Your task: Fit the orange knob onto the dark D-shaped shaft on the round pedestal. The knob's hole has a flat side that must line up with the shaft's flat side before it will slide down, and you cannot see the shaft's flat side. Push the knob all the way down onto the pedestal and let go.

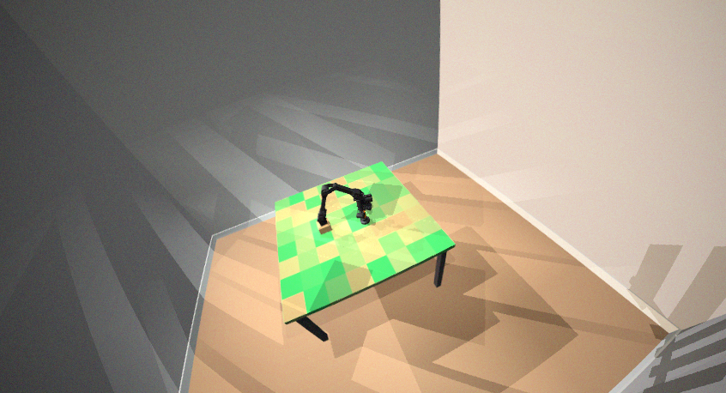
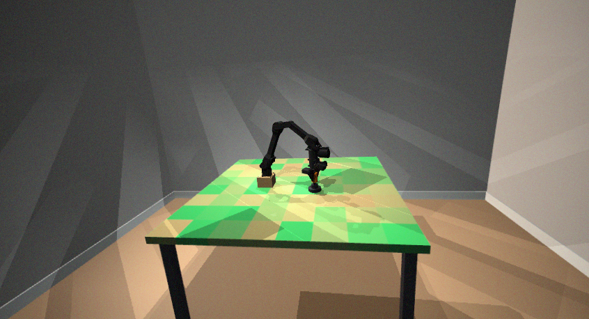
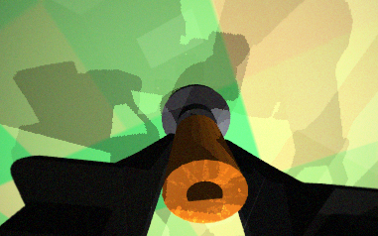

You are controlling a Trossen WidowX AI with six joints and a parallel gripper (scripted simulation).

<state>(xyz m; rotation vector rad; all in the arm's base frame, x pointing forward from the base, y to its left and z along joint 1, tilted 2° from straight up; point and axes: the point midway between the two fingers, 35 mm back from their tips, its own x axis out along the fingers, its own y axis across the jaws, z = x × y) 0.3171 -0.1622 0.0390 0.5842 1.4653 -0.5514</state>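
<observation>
My gripper tip is 20 mm below the orange knob. The rest, counted from my gripper tip: round pedestal (40 mm below).
</observation>
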